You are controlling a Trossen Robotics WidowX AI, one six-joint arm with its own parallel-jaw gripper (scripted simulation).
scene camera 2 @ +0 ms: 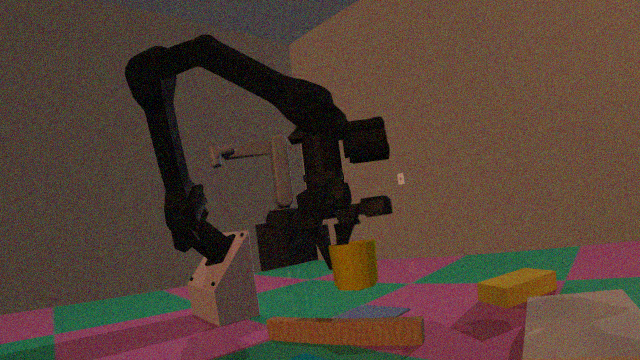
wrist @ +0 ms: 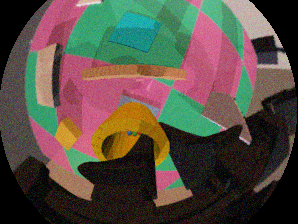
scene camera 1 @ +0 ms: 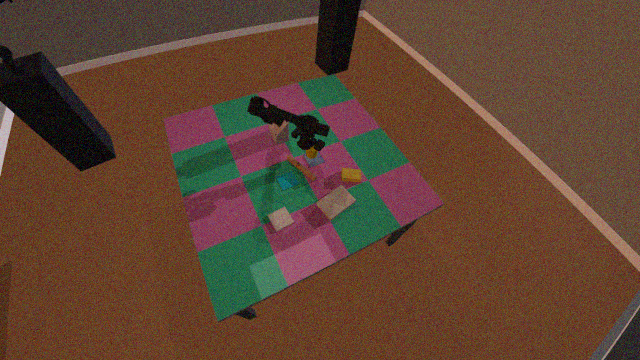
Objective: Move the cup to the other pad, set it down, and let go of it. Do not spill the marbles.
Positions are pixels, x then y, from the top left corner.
Labels:
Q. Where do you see a long orange bar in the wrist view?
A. At 132, 70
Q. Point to a teal pad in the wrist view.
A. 136, 31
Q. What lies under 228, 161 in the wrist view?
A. The gripper.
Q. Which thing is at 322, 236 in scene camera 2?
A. The gripper.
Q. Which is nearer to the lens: the yellow cup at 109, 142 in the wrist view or the tan slab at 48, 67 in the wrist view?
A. The yellow cup.

